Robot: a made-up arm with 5 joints.
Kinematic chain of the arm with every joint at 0, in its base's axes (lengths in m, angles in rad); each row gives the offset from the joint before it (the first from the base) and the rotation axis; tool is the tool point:
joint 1: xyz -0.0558 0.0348 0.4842 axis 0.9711 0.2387 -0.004
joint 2: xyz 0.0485 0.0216 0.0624 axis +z
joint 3: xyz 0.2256 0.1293 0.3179 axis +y
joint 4: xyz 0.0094 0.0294 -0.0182 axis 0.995 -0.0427 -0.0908
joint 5: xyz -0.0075 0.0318 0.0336 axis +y
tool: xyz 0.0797 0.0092 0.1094
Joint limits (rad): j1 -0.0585..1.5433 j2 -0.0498..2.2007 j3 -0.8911..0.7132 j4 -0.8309..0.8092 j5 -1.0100..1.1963
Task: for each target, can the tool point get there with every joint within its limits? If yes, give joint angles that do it. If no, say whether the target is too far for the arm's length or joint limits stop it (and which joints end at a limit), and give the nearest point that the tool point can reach.
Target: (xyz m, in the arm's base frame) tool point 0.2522 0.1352 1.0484
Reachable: yes | joints 0.4233 0.4527 0.2667 0.1056 -0.2272
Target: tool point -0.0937 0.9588 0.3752
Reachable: no: too far | nearest point -0.0507 0.4804 0.7602 | short by 0.616 m
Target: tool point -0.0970 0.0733 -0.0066
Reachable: no: joint limits stop it (at a limit: joint 1, joint 2, joint 3, joint 5) | nearest point -0.1363 -0.4239 0.5066 | short by 0.716 m
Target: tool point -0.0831 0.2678 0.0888
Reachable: no: joint limits stop it (at a limit: joint 1, joint 3, joint 4, joint 5) | nearest point -0.1241 0.3962 0.7164 | short by 0.642 m
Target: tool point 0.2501 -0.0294 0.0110
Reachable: no: joint limits stop it (at a limit: joint 1, joint 2, joint 3, joint 4) | nearest point 0.4496 -0.2467 0.4846 | short by 0.558 m
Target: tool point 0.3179 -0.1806 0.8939
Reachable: yes | joints 1.3922 0.5592 0.2802 -0.6044 0.5806
